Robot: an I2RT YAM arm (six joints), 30 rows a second.
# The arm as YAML. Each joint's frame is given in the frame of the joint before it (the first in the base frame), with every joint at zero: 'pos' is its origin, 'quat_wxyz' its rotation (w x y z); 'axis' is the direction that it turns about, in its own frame. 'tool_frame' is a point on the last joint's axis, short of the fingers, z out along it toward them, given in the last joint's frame.
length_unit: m
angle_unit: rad
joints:
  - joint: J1
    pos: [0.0, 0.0, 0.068]
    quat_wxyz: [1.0, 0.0, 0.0, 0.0]
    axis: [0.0, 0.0, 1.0]
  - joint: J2
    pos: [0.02, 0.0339, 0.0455]
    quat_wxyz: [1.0, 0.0, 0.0, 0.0]
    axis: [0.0, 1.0, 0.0]
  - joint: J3
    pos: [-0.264, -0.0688, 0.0]
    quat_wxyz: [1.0, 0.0, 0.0, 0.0]
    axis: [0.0, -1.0, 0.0]
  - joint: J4
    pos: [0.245, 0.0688, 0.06]
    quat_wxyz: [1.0, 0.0, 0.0, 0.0]
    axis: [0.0, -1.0, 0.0]
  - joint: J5
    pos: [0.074, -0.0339, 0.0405]
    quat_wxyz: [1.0, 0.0, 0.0, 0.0]
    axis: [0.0, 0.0, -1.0]
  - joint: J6
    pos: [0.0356, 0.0, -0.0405]
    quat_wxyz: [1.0, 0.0, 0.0, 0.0]
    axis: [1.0, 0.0, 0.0]
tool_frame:
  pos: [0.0, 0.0, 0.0]
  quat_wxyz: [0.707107, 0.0, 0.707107, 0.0]
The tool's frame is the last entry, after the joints.
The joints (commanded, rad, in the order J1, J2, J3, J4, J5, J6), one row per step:
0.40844 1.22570 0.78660 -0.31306 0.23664 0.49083
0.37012 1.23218 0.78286 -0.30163 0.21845 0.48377
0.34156 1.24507 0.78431 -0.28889 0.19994 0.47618
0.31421 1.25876 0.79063 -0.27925 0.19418 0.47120
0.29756 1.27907 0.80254 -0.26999 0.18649 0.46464
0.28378 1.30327 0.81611 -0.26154 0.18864 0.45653
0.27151 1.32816 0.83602 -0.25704 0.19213 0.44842
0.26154 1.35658 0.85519 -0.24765 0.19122 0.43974
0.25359 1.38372 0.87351 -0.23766 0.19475 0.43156
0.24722 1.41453 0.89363 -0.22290 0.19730 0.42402
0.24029 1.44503 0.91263 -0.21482 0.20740 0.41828
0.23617 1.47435 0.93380 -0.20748 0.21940 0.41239
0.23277 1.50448 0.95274 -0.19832 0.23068 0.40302
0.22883 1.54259 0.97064 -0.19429 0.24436 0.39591
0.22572 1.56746 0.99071 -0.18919 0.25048 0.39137
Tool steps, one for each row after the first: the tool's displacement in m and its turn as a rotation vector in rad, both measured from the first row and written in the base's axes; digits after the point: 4 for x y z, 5 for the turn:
0.0044 -0.0082 -0.0020 0.00670 0.00316 -0.02033
0.0092 -0.0136 -0.0037 0.01333 0.00596 -0.03029
0.0143 -0.0193 -0.0042 0.01414 0.00472 -0.05009
0.0200 -0.0219 -0.0046 0.01451 0.00520 -0.05672
0.0261 -0.0240 -0.0056 0.00644 0.00634 -0.06669
0.0327 -0.0258 -0.0052 -0.00197 0.00572 -0.07612
0.0399 -0.0268 -0.0058 -0.00777 0.00548 -0.07964
0.0468 -0.0275 -0.0064 -0.01580 0.00345 -0.08474
0.0546 -0.0275 -0.0072 -0.02190 -0.00108 -0.08801
0.0617 -0.0283 -0.0091 -0.03374 0.00030 -0.09852
0.0689 -0.0283 -0.0102 -0.04621 -0.00108 -0.10754
0.0759 -0.0281 -0.0124 -0.06117 -0.00109 -0.11296
0.0832 -0.0282 -0.0179 -0.08008 0.01223 -0.12165
0.0894 -0.0281 -0.0189 -0.08740 0.01108 -0.12620

